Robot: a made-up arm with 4 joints.
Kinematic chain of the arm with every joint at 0, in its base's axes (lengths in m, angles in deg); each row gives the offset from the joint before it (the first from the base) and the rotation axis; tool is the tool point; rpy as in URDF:
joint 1: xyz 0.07 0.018 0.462 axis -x
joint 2: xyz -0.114 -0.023 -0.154 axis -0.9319 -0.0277 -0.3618
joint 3: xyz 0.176 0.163 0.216 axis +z
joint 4: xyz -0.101 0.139 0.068 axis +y
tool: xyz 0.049 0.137 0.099 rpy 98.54 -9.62 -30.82
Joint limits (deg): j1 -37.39..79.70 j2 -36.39..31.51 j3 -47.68..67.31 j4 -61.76..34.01
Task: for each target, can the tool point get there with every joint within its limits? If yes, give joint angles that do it. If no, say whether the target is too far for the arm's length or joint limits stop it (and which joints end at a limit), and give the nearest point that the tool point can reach.
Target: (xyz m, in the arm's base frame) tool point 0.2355 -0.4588 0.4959
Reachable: no: joint limits stop it (at a limit: joint 1, joint 2, joint 3) | nearest point -0.1693 -0.2482 0.5669 | short by 0.462 m
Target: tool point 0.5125 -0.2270 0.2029
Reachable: no: joint limits stop it (at a limit: joint 1, joint 2, joint 3, joint 4) | nearest point 0.4053 0.0791 0.0938 | short by 0.342 m
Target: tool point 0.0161 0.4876 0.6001
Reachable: yes | joints -1.94 15.87 10.67 -31.01
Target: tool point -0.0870 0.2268 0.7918
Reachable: yes | joints 0.95 -20.49 29.03 -2.96
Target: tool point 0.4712 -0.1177 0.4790
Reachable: no: joint limits stop it (at a limit: joint 1, joint 2, joint 3, joint 4) | nearest point 0.2770 -0.0646 0.8286 | short by 0.403 m
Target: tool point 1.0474 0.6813 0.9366
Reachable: no: too far | nearest point 0.3755 0.3791 0.7204 | short by 0.768 m
